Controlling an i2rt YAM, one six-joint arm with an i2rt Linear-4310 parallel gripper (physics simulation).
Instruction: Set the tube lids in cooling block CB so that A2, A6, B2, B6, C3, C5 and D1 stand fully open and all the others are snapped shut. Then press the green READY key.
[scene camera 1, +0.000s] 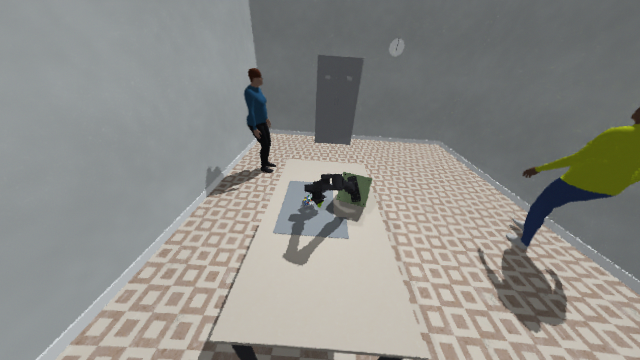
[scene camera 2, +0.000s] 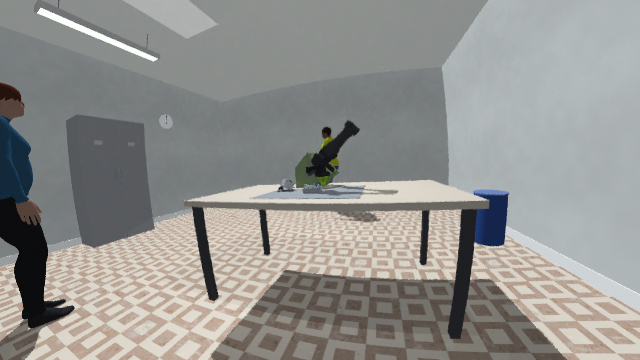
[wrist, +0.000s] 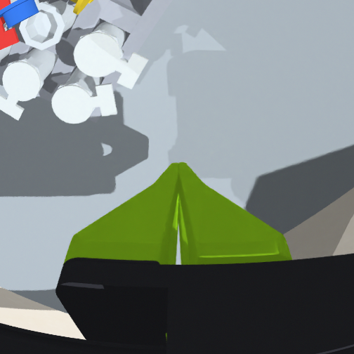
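Where they show: gripper, between the fingertips: (scene camera 1: 319, 207) (scene camera 2: 323, 186); arm's base, origin of its link: (scene camera 1: 354, 189).
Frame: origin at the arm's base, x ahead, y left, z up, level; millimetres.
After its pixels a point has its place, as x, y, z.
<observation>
Cooling block CB (scene camera 1: 307, 201) (scene camera 2: 312, 190) stands on the blue-grey mat, a small block full of tubes. Part of it shows at the upper left of the wrist view. There, three white lids (wrist: 98, 54) (wrist: 21, 80) (wrist: 73, 103) lie over their tubes near the edge; I cannot tell whether they are snapped. Beside them an uncovered tube mouth (wrist: 42, 26), a tilted blue lid (wrist: 20, 13), part of a red lid (wrist: 7, 37) and a yellow lid (wrist: 83, 5) show. Position letters are not readable. My gripper (scene camera 1: 319, 204) {260, 61, -163} (scene camera 2: 323, 184) {260, 61, -163} (wrist: 178, 174) is shut and empty, beside the block. The READY key cannot be made out.
The mat (scene camera 1: 284, 220) {511, 205, -187} (scene camera 2: 350, 192) {381, 256, -187} (wrist: 280, 100) lies on the table (scene camera 1: 320, 310) {216, 757, -191} (scene camera 2: 425, 190) {352, 697, -190}. A small white device (scene camera 2: 286, 184) {282, -206, -139} stands left of the block in scene camera 2. A green panel (scene camera 1: 367, 185) {-97, -5, 39} (scene camera 2: 302, 172) {70, -161, -68} is by the arm. Two people stand away from the table.
</observation>
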